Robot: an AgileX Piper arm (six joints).
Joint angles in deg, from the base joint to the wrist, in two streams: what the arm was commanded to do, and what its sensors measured. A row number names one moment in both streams.
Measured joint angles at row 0:
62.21, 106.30, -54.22, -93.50, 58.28, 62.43
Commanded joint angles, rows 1 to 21:
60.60, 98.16, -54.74, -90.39, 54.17, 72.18
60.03, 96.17, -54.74, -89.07, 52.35, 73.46
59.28, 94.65, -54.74, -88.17, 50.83, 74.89
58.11, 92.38, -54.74, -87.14, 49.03, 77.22
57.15, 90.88, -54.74, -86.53, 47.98, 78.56
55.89, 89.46, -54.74, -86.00, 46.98, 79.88
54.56, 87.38, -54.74, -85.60, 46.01, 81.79
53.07, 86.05, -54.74, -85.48, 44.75, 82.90
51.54, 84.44, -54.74, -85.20, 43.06, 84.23
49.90, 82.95, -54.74, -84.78, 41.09, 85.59
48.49, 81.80, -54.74, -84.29, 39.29, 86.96
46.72, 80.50, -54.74, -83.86, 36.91, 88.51
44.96, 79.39, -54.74, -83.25, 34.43, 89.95
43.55, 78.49, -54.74, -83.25, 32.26, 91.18
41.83, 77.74, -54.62, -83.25, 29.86, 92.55
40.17, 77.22, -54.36, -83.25, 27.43, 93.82
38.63, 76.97, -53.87, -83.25, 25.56, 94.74
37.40, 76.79, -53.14, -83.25, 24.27, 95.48
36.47, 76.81, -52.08, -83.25, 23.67, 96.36
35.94, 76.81, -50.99, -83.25, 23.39, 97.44
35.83, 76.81, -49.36, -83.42, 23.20, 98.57
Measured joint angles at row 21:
38.43, 77.57, -53.19, -82.20, 26.50, 94.48
